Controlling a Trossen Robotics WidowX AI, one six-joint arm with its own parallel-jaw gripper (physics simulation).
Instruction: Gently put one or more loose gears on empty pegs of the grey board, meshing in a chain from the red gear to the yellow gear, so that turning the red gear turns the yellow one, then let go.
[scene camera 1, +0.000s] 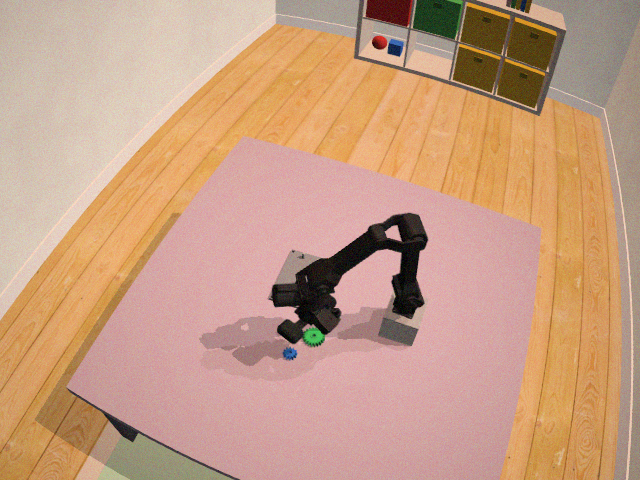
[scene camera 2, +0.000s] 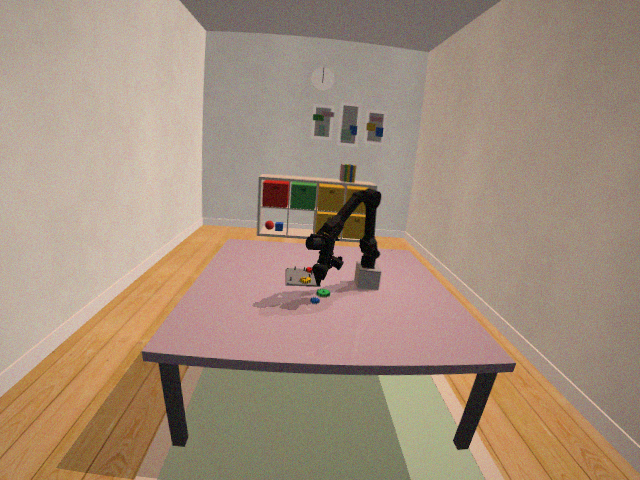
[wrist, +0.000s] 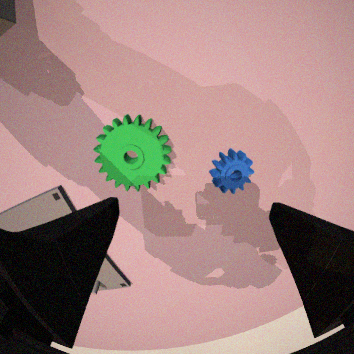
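Seen in the pictures: gripper, fingertip midpoint: (scene camera 1: 302, 332) (scene camera 2: 320, 282) (wrist: 198, 208); arm's base at its link origin: (scene camera 1: 405, 306) (scene camera 2: 367, 265).
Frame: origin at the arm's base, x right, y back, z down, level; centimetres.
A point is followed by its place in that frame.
A green gear (scene camera 1: 313, 338) {x -15.5, y -21.7, z 8.9 cm} (scene camera 2: 323, 292) {x -16.3, y -22.1, z 8.7 cm} (wrist: 117, 155) {x -13.4, y -21.7, z 9.1 cm} lies flat on the pink table. A smaller blue gear (scene camera 1: 290, 353) {x -23.5, y -25.4, z 8.9 cm} (scene camera 2: 315, 300) {x -24.0, y -25.8, z 9.1 cm} (wrist: 227, 169) {x -22.1, y -25.2, z 8.9 cm} lies flat beside it, apart from it. My gripper (scene camera 1: 307, 331) {x -18.4, y -24.0, z 3.0 cm} (scene camera 2: 329, 274) {x -18.4, y -24.0, z 3.0 cm} (wrist: 198, 208) {x -18.4, y -24.0, z 3.0 cm} is open and empty, above the table near both gears. The grey board (scene camera 1: 285, 274) {x 3.1, y -39.3, z 9.8 cm} (scene camera 2: 296, 275) {x 4.0, y -35.8, z 9.8 cm} (wrist: 35, 212) {x -1.1, y -25.2, z 9.8 cm} lies behind the gripper, partly hidden by the arm in the first scene view. In the second scene view, the yellow gear (scene camera 2: 305, 280) {x -4.6, y -30.9, z 8.5 cm} and the red gear (scene camera 2: 309, 269) {x 10.0, y -29.2, z 8.3 cm} sit on the board, apart, with several pegs around them.
The arm's grey base block (scene camera 1: 399, 329) {x -5.7, y 0.8, z 3.8 cm} (scene camera 2: 367, 277) {x -5.7, y -0.5, z 4.1 cm} stands on the pink table (scene camera 1: 439, 392) {x -17.9, y 19.5, z 10.5 cm} (scene camera 2: 361, 330) {x -44.1, y -7.7, z 10.6 cm}, to the right of the gears in the scene views. The arm arches over from it. A shelf unit (scene camera 1: 357, 38) (scene camera 2: 258, 206) stands far behind the table.
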